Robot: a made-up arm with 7 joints.
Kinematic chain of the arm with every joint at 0, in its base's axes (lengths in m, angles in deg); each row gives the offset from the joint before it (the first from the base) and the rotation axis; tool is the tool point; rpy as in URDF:
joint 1: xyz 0 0 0.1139 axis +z
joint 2: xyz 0 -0.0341 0.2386 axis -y
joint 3: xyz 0 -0.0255 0.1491 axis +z
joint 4: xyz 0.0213 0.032 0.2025 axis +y
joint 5: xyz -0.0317 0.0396 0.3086 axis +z
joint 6: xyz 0 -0.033 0.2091 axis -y
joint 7: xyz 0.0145 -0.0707 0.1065 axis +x
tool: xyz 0 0 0 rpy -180 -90 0
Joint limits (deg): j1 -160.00..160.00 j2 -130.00..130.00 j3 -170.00..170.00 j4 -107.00..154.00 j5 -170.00..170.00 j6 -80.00..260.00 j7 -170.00..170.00
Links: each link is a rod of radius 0.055 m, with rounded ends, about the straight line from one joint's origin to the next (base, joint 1, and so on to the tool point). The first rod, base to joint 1, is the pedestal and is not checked.
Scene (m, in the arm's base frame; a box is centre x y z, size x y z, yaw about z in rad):
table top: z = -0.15
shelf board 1: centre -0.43 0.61 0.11 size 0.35 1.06 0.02 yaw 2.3
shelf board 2: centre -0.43 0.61 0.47 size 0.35 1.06 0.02 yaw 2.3
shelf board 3: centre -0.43 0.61 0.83 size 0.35 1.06 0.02 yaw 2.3
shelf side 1: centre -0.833 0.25 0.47 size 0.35 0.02 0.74 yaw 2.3
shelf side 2: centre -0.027 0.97 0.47 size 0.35 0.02 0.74 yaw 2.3
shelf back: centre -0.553 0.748 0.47 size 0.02 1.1 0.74 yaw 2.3
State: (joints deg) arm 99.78 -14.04 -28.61 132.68 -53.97 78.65 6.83
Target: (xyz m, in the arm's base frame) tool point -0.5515 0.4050 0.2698
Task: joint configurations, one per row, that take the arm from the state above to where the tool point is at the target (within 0.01 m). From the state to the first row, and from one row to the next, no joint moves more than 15 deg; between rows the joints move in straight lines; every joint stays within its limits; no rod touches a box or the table.
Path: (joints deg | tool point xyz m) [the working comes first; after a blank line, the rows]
Joints at the target: 140.32 -34.51 -0.56 109.96 -60.83 72.64 6.83
Straight joint move there: clear.

1: 113.29 -20.86 -19.26 125.11 -56.26 76.65 6.83 | -0.0924 0.6137 0.3096
2: 126.80 -27.69 -9.91 117.53 -58.54 74.64 6.83 | -0.3398 0.5579 0.2880
3: 140.32 -34.51 -0.56 109.96 -60.83 72.64 6.83 | -0.5515 0.4050 0.2698

